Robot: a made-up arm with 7 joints.
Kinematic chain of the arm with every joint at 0, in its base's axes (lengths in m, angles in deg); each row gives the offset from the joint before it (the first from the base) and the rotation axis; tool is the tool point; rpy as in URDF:
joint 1: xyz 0 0 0.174 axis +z
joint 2: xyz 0 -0.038 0.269 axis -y
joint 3: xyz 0 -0.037 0.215 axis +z
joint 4: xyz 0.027 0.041 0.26 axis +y
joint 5: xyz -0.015 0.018 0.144 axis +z
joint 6: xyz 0 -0.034 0.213 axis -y
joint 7: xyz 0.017 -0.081 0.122 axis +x
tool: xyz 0 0 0 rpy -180 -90 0
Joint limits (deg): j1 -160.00..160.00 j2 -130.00..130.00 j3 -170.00..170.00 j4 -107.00..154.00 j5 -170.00..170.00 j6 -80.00..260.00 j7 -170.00..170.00
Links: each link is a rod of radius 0.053 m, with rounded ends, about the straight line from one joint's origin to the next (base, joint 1, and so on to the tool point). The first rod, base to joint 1, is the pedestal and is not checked.
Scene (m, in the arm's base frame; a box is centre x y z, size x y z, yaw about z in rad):
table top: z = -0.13
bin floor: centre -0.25 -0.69 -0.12 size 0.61 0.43 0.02 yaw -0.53
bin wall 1: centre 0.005 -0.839 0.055 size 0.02 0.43 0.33 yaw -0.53
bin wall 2: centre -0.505 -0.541 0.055 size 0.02 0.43 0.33 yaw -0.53
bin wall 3: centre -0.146 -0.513 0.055 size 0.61 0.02 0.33 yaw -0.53
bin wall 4: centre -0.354 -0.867 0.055 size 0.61 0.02 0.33 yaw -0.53
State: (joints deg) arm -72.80 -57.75 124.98 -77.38 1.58 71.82 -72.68
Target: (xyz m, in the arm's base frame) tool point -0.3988 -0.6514 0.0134
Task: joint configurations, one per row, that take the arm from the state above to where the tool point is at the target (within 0.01 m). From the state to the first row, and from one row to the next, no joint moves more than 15 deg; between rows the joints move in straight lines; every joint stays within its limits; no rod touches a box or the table.
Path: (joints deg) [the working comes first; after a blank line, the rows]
Joints at the target: -98.87 -105.34 124.45 -37.79 7.45 43.06 -72.68
Straight joint move there: clear.

1: -79.32 -69.65 124.85 -67.48 3.05 64.63 -72.68
2: -85.84 -81.54 124.72 -57.58 4.52 57.44 -72.68
3: -92.36 -93.44 124.58 -47.69 5.98 50.25 -72.68
4: -98.87 -105.34 124.45 -37.79 7.45 43.06 -72.68

